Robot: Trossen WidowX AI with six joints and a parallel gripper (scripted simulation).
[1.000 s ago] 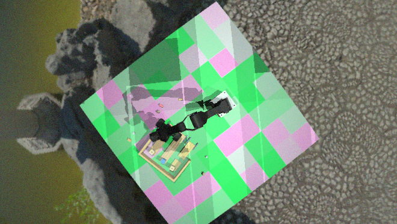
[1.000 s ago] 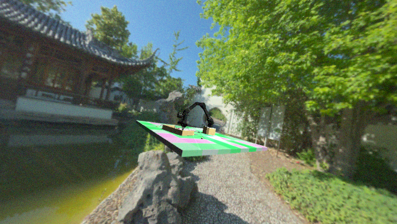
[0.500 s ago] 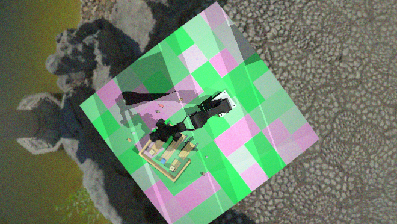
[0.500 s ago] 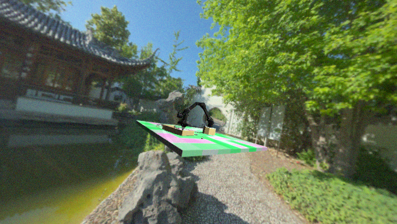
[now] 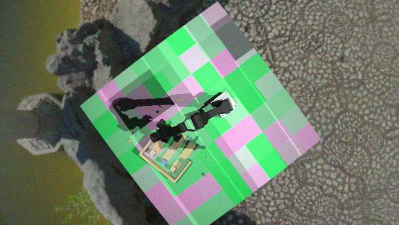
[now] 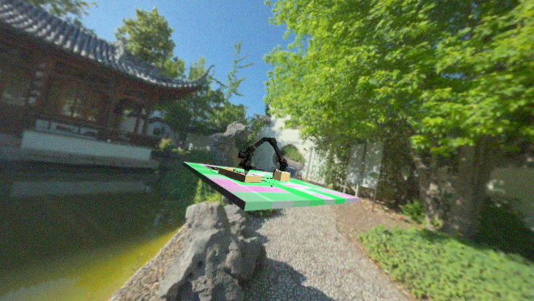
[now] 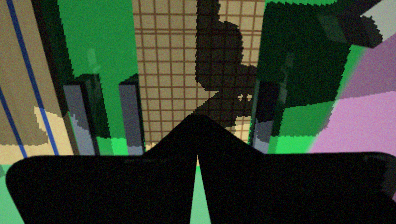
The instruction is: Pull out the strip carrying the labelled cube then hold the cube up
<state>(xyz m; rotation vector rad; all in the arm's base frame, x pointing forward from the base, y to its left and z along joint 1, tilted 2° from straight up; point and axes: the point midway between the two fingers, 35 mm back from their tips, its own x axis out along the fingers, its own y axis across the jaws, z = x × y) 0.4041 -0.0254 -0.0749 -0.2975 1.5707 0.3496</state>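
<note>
My gripper tip is 9 cm short of the tan gridded strip and 4 cm to the right of it. Also, from my gripper tip: white cube: 8 cm ahead, 5 cm to the right.
</note>
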